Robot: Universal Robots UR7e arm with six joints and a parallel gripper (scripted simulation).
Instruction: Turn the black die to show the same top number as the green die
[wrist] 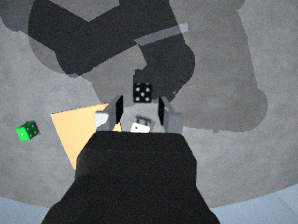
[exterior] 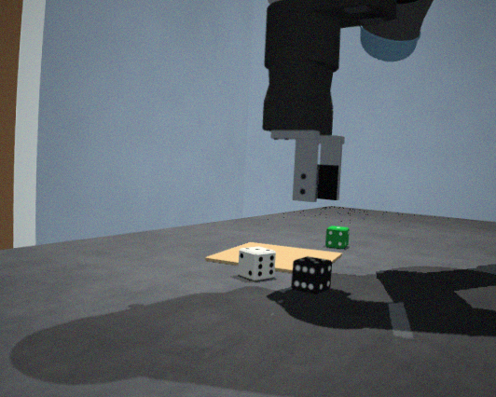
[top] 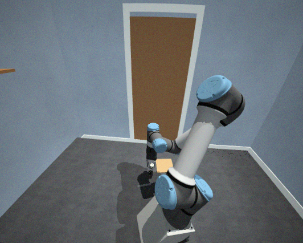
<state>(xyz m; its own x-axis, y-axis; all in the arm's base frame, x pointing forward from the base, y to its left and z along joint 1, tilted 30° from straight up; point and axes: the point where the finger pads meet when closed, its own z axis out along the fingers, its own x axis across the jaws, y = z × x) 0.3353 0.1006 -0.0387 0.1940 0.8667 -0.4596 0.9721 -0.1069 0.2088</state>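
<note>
Now: hand 9 cm above the black die. The rest, counted from my hand: white die (7 cm ahead, 2 cm to the right, 9 cm below); then tan mat (8 cm ahead, 12 cm to the right, 10 cm below); then green die (4 cm ahead, 27 cm to the right, 9 cm below).
</note>
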